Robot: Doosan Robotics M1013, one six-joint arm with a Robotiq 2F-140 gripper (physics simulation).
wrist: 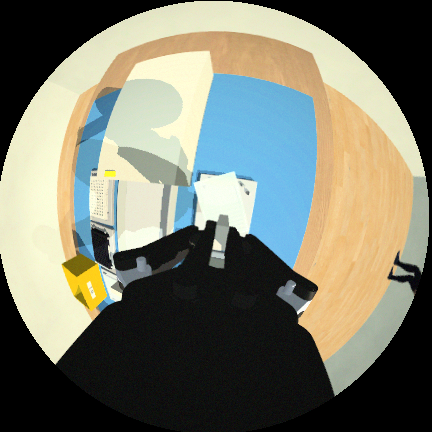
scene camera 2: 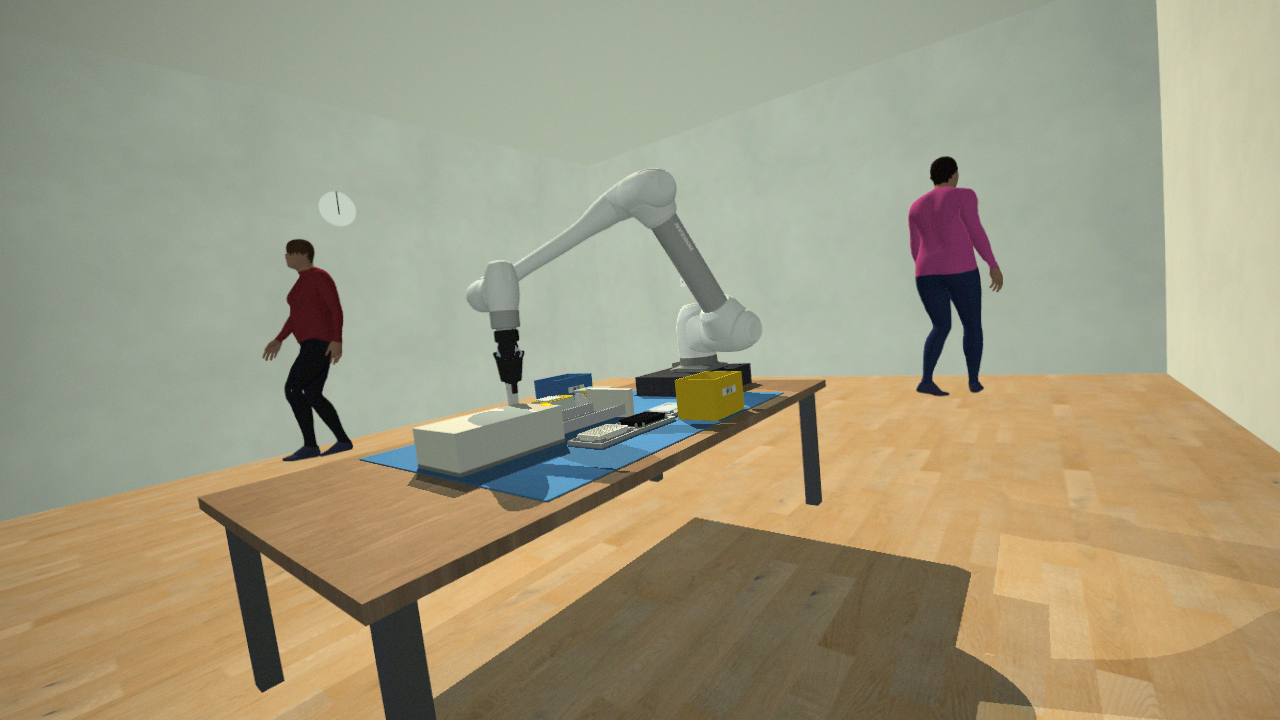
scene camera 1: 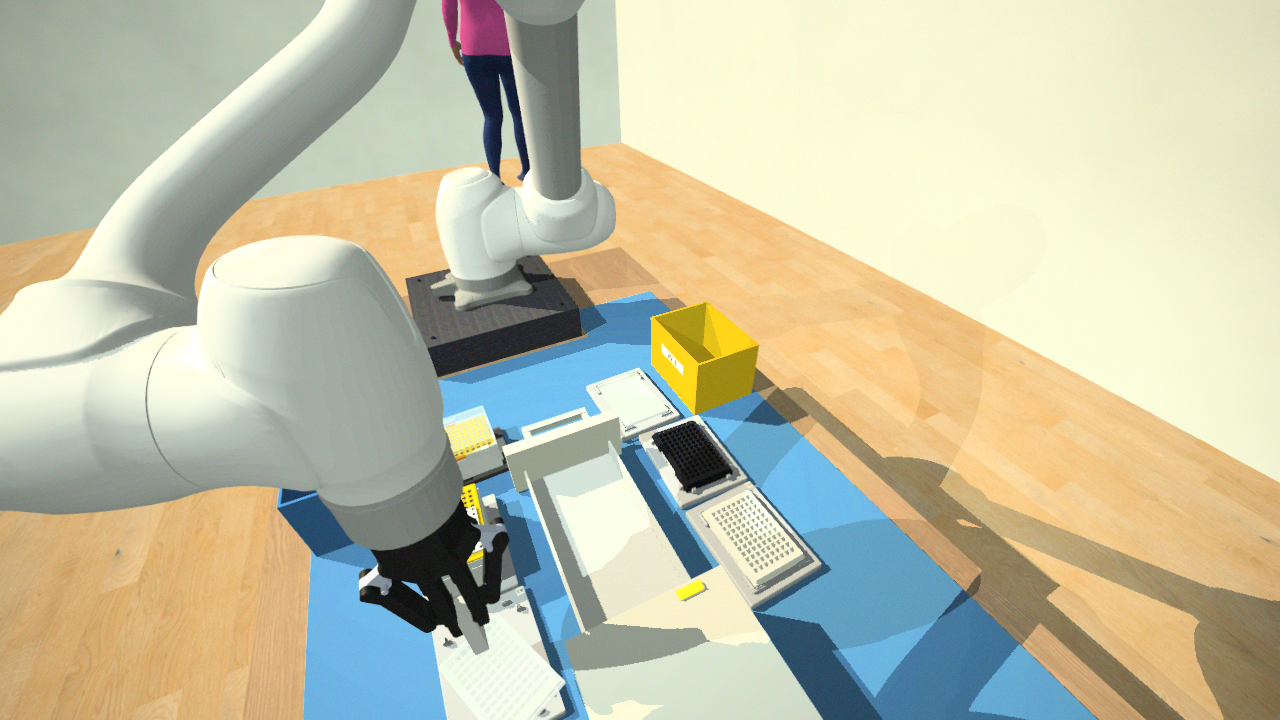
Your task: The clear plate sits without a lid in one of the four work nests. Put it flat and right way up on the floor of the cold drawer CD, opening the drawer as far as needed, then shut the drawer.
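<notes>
The clear plate lies askew on its white work nest, turned against the nest's edges; whether it is also tilted is hard to tell. My gripper is shut and empty, its fingertips together at the plate's near end in the wrist view, pointing down. Whether they touch the plate is unclear. The cold drawer CD stands open beside the nest, its upright front panel toward the robot base. Its visible floor carries no plate.
The drawer's cabinet stands beside the nest. Across the drawer are a white plate, a black plate and a yellow bin. Yellow tip racks and a blue bin stand opposite.
</notes>
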